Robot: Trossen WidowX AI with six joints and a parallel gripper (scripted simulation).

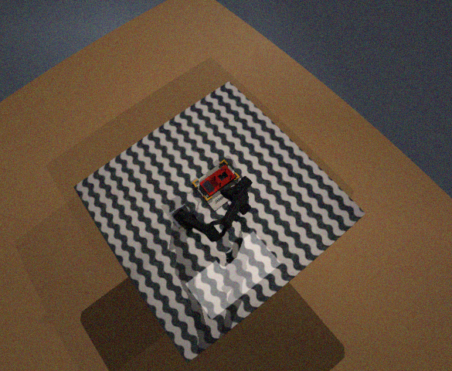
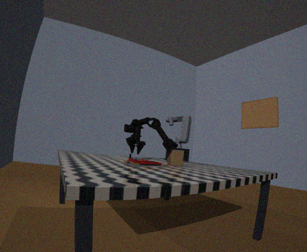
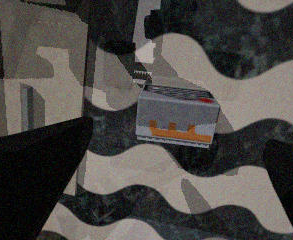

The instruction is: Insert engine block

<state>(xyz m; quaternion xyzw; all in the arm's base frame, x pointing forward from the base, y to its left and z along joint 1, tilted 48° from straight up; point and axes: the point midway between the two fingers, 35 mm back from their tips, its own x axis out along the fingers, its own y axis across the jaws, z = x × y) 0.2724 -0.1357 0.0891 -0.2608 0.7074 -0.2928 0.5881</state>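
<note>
Right now my gripper tip is 5 cm above the engine block and 1 cm past it.
</note>
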